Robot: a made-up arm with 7 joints. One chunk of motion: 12 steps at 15 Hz.
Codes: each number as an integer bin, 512 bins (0 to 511) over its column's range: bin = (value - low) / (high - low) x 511, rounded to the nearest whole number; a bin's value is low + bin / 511 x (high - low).
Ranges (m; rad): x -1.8..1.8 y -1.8..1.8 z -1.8..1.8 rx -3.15..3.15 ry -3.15..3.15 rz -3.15..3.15
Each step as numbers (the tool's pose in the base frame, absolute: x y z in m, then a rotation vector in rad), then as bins.
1 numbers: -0.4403 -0.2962 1.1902 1.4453 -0.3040 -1.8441
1 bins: 193 213 424 373 231 106
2 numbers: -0.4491 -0.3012 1.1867 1.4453 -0.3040 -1.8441
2 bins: 192 213 424 373 231 106
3 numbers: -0.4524 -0.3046 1.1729 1.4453 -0.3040 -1.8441
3 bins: 191 212 422 373 231 106
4 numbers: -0.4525 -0.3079 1.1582 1.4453 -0.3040 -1.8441
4 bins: 191 212 420 373 231 106
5 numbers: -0.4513 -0.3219 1.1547 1.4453 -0.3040 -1.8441
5 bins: 191 210 419 373 231 106
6 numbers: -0.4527 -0.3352 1.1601 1.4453 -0.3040 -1.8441
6 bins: 191 208 420 373 231 106
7 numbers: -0.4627 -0.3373 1.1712 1.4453 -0.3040 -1.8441
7 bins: 190 208 422 373 231 106
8 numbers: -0.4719 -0.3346 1.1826 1.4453 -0.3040 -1.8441
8 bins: 189 208 423 373 231 106
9 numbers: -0.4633 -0.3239 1.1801 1.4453 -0.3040 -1.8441
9 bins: 190 210 423 373 231 106
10 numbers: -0.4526 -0.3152 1.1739 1.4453 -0.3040 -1.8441
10 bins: 191 211 422 373 231 106
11 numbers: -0.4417 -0.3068 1.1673 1.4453 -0.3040 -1.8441
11 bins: 193 212 421 373 231 106
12 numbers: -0.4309 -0.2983 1.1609 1.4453 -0.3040 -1.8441
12 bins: 194 213 420 373 231 106
